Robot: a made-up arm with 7 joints.
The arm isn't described. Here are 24 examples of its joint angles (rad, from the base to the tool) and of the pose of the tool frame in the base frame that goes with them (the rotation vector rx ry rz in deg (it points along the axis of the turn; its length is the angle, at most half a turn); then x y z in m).
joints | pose
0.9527 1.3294 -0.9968 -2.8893 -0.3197 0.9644 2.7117 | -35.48 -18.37 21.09 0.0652 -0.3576 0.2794
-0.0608 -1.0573 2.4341 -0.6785 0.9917 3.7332 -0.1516 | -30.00 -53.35 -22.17 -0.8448 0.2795 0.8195
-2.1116 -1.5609 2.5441 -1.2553 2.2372 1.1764 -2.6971 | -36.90 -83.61 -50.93 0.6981 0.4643 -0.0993
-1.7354 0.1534 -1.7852 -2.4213 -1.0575 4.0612 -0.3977 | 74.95 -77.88 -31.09 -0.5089 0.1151 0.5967
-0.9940 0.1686 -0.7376 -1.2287 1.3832 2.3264 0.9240 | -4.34 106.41 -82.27 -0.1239 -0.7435 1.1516
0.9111 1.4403 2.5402 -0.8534 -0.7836 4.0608 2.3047 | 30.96 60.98 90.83 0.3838 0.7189 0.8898
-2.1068 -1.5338 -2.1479 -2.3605 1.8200 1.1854 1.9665 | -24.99 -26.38 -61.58 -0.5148 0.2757 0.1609
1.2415 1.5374 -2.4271 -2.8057 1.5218 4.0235 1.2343 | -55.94 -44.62 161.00 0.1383 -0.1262 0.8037
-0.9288 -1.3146 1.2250 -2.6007 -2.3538 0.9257 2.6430 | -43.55 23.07 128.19 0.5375 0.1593 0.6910
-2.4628 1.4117 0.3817 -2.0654 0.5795 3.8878 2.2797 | 152.45 86.41 -27.17 -0.1949 -0.3927 -0.0460
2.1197 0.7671 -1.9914 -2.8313 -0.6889 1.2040 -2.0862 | -63.98 -75.88 122.65 0.4473 -0.1069 0.4059
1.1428 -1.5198 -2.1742 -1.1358 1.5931 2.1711 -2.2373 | 76.65 -58.00 147.68 0.1112 -0.9435 0.1044
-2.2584 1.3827 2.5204 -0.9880 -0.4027 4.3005 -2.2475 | 12.03 -74.30 32.37 -0.3027 -0.6854 0.9455
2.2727 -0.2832 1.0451 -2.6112 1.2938 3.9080 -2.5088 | 74.56 -109.02 -97.60 -0.4543 -0.0051 0.5758
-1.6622 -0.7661 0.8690 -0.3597 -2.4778 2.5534 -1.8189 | -7.40 -42.02 -104.01 0.2876 0.6069 1.3052
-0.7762 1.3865 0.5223 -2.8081 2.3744 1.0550 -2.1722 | -49.93 75.43 -48.15 0.0630 0.3086 0.0754
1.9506 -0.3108 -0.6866 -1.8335 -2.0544 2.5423 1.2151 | -90.66 -70.36 -132.60 0.1778 0.6191 0.9450
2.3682 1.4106 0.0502 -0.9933 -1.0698 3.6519 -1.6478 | 122.97 -69.55 -81.81 -0.7119 0.5335 0.2145
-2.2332 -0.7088 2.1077 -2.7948 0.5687 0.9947 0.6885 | 52.82 -85.93 -125.58 0.2296 -0.1899 0.1407
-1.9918 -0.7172 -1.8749 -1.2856 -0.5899 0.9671 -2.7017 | 131.92 -94.75 46.18 -0.3637 0.8352 0.8077
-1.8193 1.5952 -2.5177 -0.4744 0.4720 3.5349 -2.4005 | 22.38 112.26 -136.42 -0.2608 -0.9476 0.5806
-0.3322 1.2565 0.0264 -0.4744 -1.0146 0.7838 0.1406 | 105.03 -46.28 -63.39 0.9946 -0.4136 0.5205
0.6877 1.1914 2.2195 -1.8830 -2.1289 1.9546 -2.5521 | -94.63 47.33 56.36 -0.3391 0.4924 1.0475
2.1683 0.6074 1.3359 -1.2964 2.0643 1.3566 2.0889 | 11.95 31.47 -43.01 -0.8784 0.0368 0.9887
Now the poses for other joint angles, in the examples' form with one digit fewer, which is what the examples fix.
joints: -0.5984 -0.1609 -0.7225 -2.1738 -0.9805 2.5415 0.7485
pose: 104.5 -88.0 20.0 0.235 -0.661 0.727
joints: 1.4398 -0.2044 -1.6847 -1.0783 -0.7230 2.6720 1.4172
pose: -82.0 79.7 -116.3 0.519 -0.237 1.349
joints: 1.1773 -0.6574 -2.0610 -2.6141 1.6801 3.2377 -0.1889
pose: -45.2 144.5 -2.9 0.241 -0.324 0.226
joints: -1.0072 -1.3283 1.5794 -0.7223 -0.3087 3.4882 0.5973
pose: -12.3 -104.9 -113.9 -0.292 0.928 0.682
